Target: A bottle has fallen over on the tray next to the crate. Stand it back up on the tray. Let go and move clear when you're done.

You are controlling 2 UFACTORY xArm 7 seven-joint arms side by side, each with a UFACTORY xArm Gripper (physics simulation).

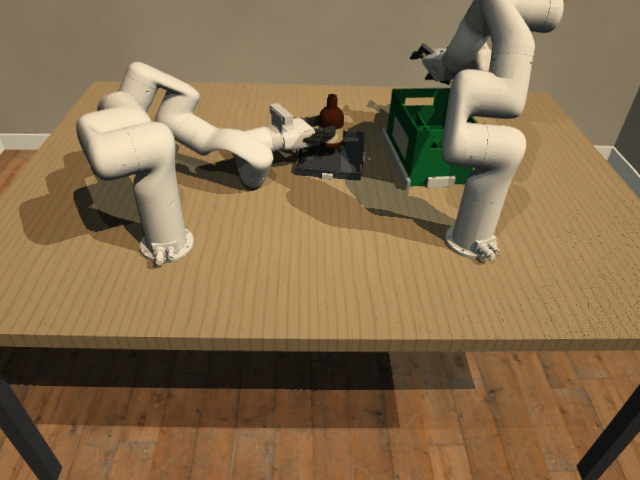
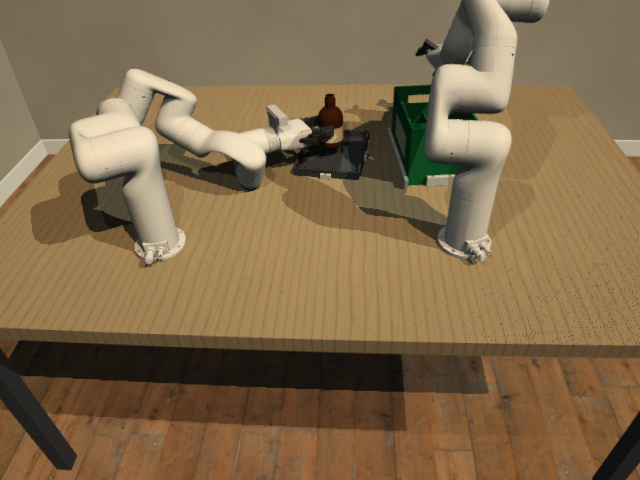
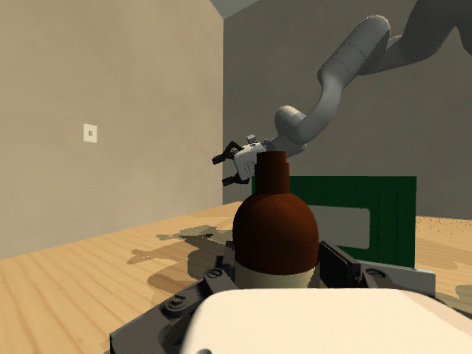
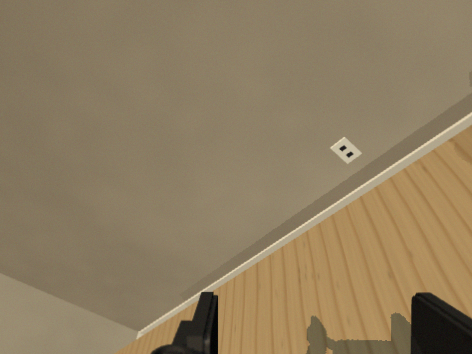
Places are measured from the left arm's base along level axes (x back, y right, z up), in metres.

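Pixels of known places: left gripper, fingertip midpoint: (image 1: pixel 328 125) (image 2: pixel 327 125) (image 3: pixel 276 258); right gripper, fingertip midpoint: (image 1: pixel 419 65) (image 2: pixel 426 62) (image 3: pixel 217 173) (image 4: pixel 313 325); left arm's base, origin of the base link: (image 1: pixel 167 244) (image 2: pixel 160 244); right arm's base, origin of the base link: (image 1: pixel 470 241) (image 2: pixel 463 241).
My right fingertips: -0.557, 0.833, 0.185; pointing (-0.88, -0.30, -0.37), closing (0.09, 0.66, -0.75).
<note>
For each thing: its top centre in the pictures, then the offset to it from my right fingertips, as dx, dy, dz. "*": a spot on its surface instead.
- brown bottle, middle of its top: (image 3: pixel 274 152) (image 2: pixel 329 95) (image 1: pixel 332 95) +0.214, -0.351, +0.010
- dark tray, middle of its top: (image 2: pixel 332 148) (image 1: pixel 331 148) +0.218, -0.346, -0.160
- green crate, middle of its top: (image 3: pixel 318 176) (image 2: pixel 434 104) (image 1: pixel 435 107) +0.290, -0.066, -0.010
- grey strip, surface spot: (image 2: pixel 398 157) (image 1: pixel 397 158) * +0.315, -0.169, -0.155
- white block, middle of its top: (image 2: pixel 441 175) (image 1: pixel 441 177) +0.433, -0.078, -0.155
A brown bottle (image 1: pixel 331 114) (image 2: pixel 330 114) (image 3: pixel 275 230) with a pale label stands upright over the rear part of the dark tray (image 1: pixel 323 165) (image 2: pixel 325 165). Whether its base touches the tray floor is hard to tell. My left gripper (image 1: pixel 326 128) (image 2: pixel 325 128) (image 3: pixel 276 258) reaches in level from the left and is shut on the bottle at the label, with a finger on each side. My right gripper (image 1: pixel 421 66) (image 3: pixel 217 173) (image 4: pixel 313 325) is open and empty, high above the rear of the green crate (image 1: pixel 419 160) (image 2: pixel 417 167) (image 3: pixel 395 200).
The crate stands right of the tray, with a grey strip (image 1: pixel 397 160) (image 2: pixel 398 157) along its left side and a white block (image 1: pixel 440 181) (image 2: pixel 439 180) at its front. The right arm stands in front of part of the crate. A wall rises behind the table.
</note>
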